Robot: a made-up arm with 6 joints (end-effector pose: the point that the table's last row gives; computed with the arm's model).
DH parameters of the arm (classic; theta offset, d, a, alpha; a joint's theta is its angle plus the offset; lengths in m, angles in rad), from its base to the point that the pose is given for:
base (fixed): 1.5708 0.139 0 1.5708
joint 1: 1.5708 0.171 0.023 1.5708
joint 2: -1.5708 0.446 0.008 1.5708
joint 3: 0 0.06 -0.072 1.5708
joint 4: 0 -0.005 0.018 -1.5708
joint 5: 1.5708 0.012 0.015 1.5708
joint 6: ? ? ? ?
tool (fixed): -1.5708 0.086 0 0
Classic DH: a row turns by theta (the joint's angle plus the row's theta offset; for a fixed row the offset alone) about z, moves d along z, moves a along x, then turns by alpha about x.
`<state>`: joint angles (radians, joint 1 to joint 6).
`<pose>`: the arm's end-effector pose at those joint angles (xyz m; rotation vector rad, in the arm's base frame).
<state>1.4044 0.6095 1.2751 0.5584 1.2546 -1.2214</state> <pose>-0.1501 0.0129 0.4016 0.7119 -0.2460 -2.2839</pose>
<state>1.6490 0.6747 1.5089 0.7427 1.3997 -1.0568</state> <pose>-0.1860 -0.0890 0.4974 0.3770 -0.1024 -2.3615</pose>
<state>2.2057 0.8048 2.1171 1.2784 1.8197 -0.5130</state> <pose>-0.1836 -0.3151 0.6014 -0.3405 0.1127 -2.3969</pose>
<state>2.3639 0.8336 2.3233 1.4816 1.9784 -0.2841</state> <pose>-0.1778 -0.3577 0.5883 -0.4849 0.1460 -2.4373</pose>
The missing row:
joint 6: 0 -0.286 -0.141 1.5708
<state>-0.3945 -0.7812 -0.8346 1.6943 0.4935 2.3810</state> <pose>-0.0205 0.5065 0.1321 -0.7488 -1.6540 -1.2692</pose>
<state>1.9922 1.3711 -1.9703 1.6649 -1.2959 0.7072</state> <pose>0.1464 -0.3352 0.2802 -2.2588 1.4717 1.4486</pose>
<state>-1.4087 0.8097 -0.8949 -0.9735 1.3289 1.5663</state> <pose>0.3331 -0.2221 -0.3989 1.8916 -1.3398 -0.0811</pose>
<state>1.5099 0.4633 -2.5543 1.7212 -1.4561 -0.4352</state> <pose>0.0431 -0.1836 0.3930 -0.4731 2.0412 -0.1501</pose>
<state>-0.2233 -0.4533 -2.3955 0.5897 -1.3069 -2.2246</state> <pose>-0.0547 0.2873 -0.2349 0.8673 -2.3751 -1.4266</pose>
